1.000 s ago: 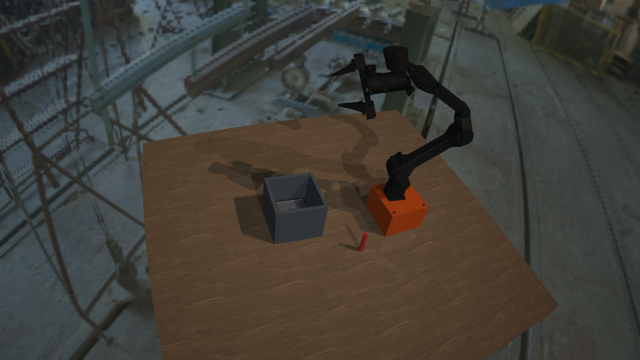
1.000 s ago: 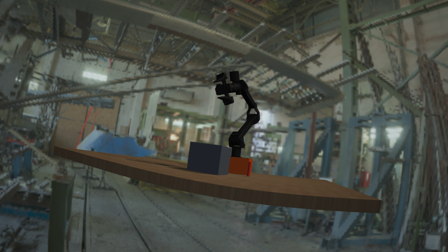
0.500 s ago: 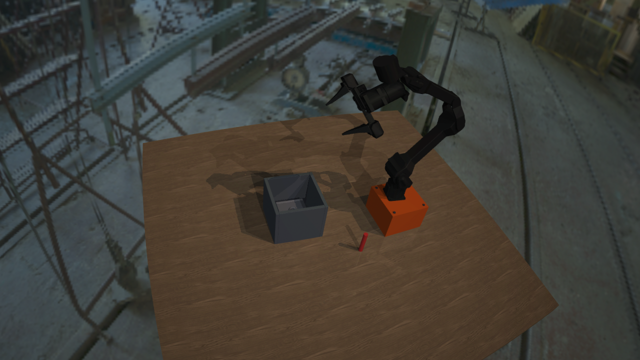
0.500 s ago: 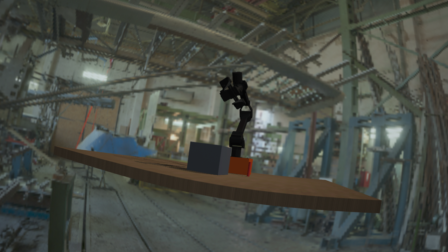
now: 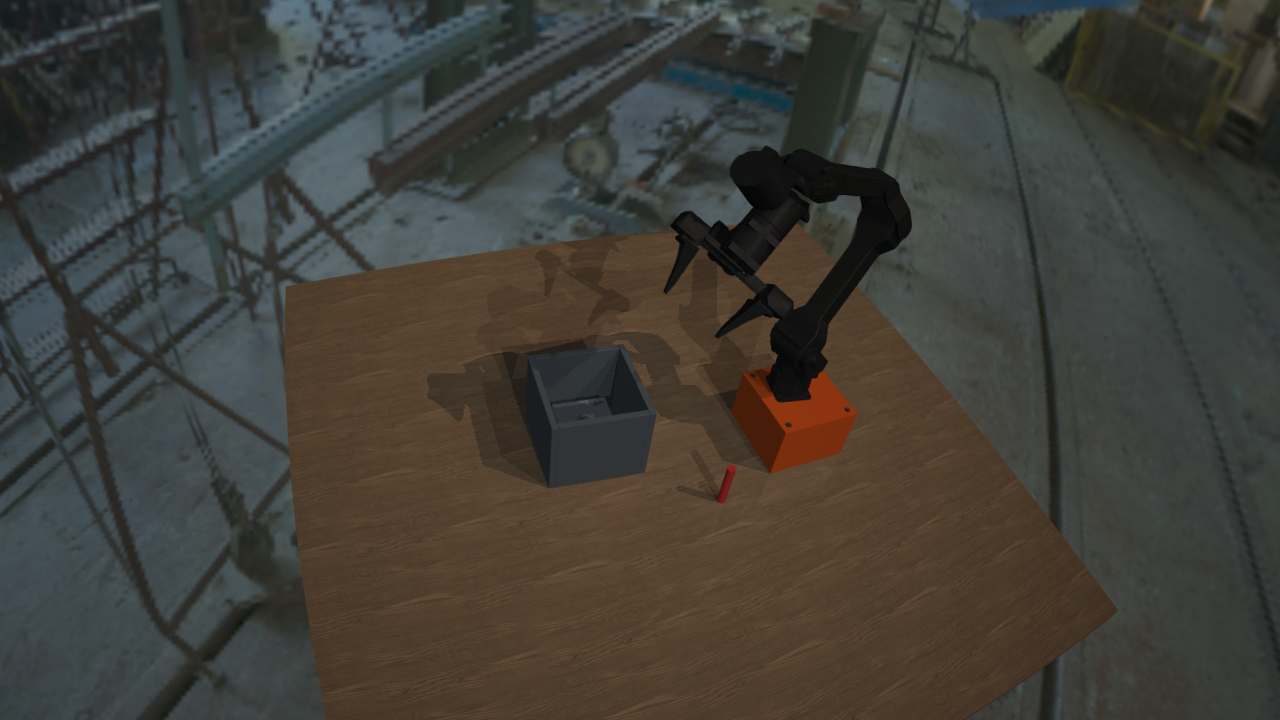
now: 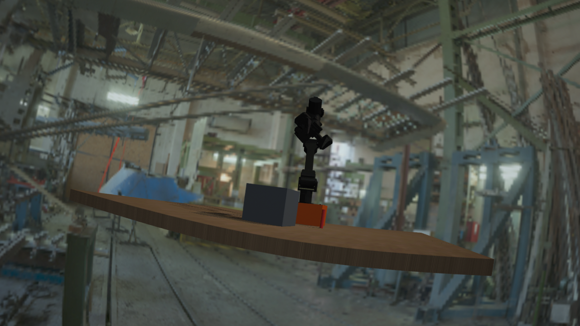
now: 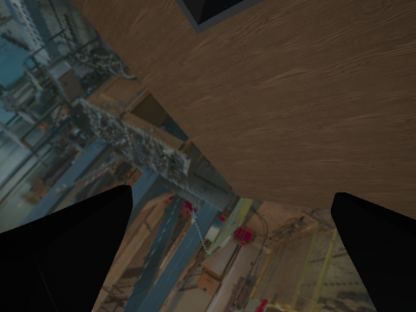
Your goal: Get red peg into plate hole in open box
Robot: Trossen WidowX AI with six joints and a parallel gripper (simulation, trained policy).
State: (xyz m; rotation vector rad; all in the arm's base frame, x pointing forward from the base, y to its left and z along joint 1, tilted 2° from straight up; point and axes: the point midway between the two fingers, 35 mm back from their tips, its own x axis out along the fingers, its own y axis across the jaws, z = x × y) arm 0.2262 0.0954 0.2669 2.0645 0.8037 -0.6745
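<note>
Right now the red peg is 10 cm behind my gripper tip, 5 cm to the left of it and 30 cm below it. Round my gripper tip: grey plate: 9 cm ahead, 10 cm to the right, 30 cm below.
</note>
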